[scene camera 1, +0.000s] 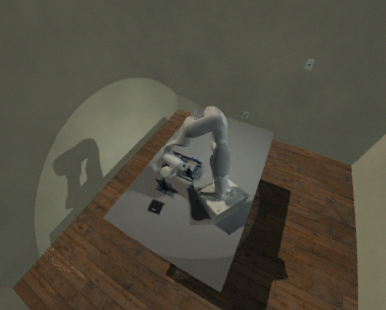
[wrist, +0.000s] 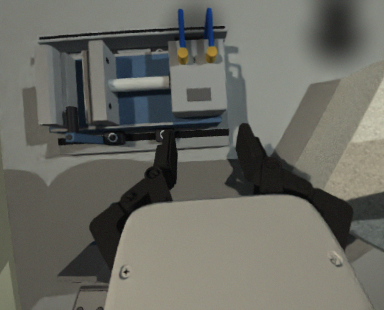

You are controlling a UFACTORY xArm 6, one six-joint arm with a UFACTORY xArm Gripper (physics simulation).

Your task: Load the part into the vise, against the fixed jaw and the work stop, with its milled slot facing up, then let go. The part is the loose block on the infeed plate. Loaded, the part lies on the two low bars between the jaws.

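Places are measured from the arm's base along level axes (x ahead, y left, z up), in metres.
Pixels of known places: gripper, fingertip midpoint: [scene camera 1: 185, 168] [wrist: 205, 138]; arm's base, origin of the base link: [scene camera 1: 222, 192].
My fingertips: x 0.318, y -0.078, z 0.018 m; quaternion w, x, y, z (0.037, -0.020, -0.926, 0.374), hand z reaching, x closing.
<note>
Ahead of a thing's pixels: the offset from my fingertips to its top centre. "spot": to the spot under its first point. Level surfaces: height alone.
The vise @[0.087 m ahead, 0.097 m right, 0.048 m down] [scene camera 1: 188, 166] [wrist: 197, 95] shows in both views. In the wrist view its outer jaw block @[spot: 0.179 m ahead, 0.099 m right, 0.052 m down] [wrist: 50, 85] is at the left. A second jaw [wrist: 102, 82] faces it across a narrow gap, on a white rod @[0.068 m ahead, 0.090 m right, 0.061 m down] [wrist: 140, 83]. A blue arm with a dark upright post @[spot: 0.158 m ahead, 0.052 m right, 0.052 m down] [wrist: 71, 119] stands at the near end of the gap. My gripper [wrist: 205, 138] is open and empty, with its fingertips at the vise's near right edge in that view. In the scene view its fingers cannot be made out. I cannot make out the loose block or tell which surface is the infeed plate.
A blue stand [scene camera 1: 164, 186] is beside the vise, and a flat black plate @[0.109 m ahead, 0.307 m left, 0.139 m down] [scene camera 1: 156, 206] lies farther along the table @[0.147 m down] [scene camera 1: 200, 242]. Two blue rods with yellow tips [wrist: 183, 55] [wrist: 211, 54] reach over the vise's right block. The robot base [scene camera 1: 222, 199] stands to the right.
</note>
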